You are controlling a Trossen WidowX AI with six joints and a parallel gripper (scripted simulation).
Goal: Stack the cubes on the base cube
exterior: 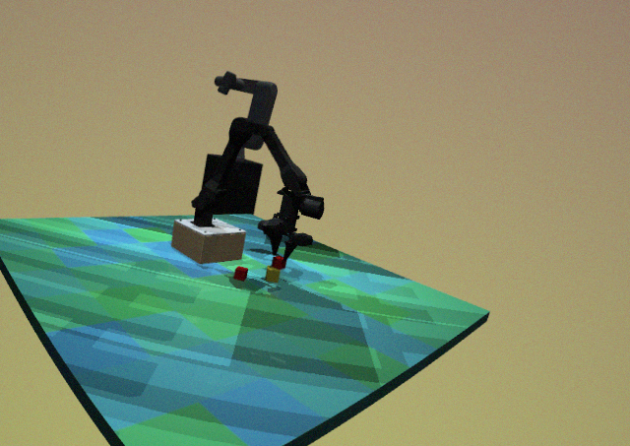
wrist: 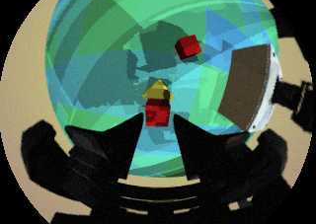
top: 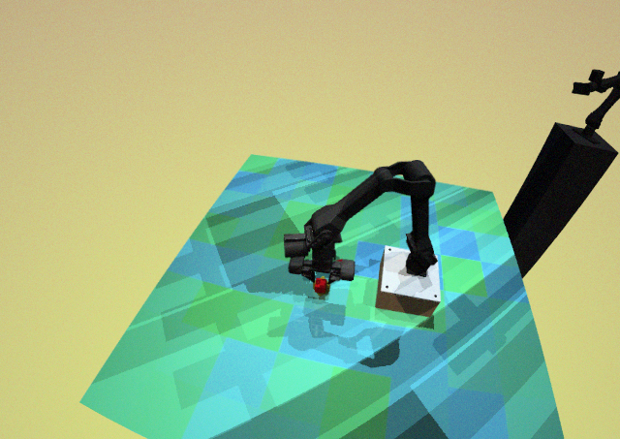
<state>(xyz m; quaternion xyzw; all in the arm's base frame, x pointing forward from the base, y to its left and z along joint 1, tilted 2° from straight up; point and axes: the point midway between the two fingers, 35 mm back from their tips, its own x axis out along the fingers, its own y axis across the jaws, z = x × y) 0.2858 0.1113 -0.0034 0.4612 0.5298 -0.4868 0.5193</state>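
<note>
Right now the yellow base cube is 5 cm below my gripper tip and 2 cm to the right of it.
</note>
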